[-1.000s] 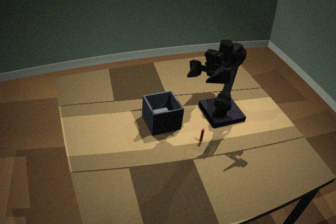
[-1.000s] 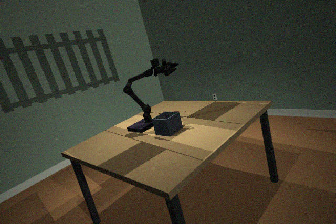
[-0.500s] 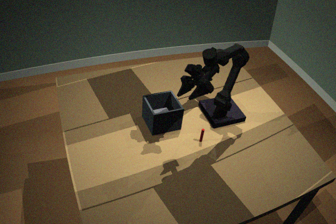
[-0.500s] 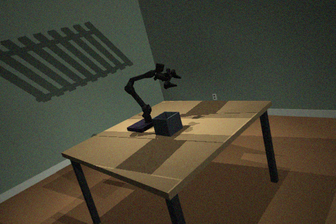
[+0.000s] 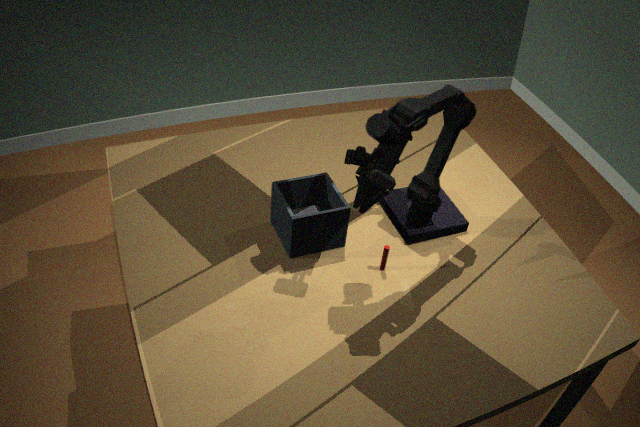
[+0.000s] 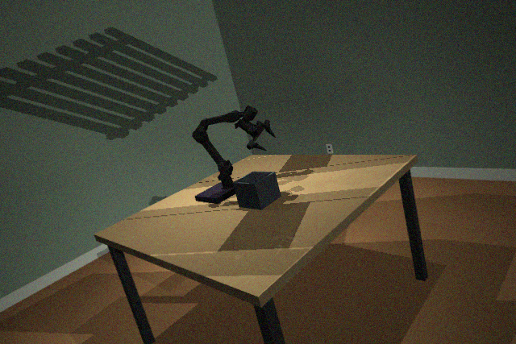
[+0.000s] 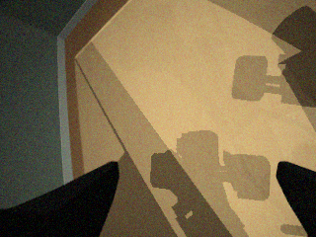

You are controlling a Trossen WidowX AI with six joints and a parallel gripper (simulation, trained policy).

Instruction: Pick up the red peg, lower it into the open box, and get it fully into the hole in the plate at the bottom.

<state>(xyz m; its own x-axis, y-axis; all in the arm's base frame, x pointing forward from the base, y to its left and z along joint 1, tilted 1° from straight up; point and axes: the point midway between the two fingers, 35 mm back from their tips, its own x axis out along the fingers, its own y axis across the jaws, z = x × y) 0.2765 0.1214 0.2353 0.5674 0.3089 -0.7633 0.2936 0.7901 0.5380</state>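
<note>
Right now the red peg is 210 mm below my gripper tip, 120 mm behind it and 20 mm to the right of it. Round my gripper tip: grey plate 210 mm to the right, 200 mm below, 20 mm ahead.
</note>
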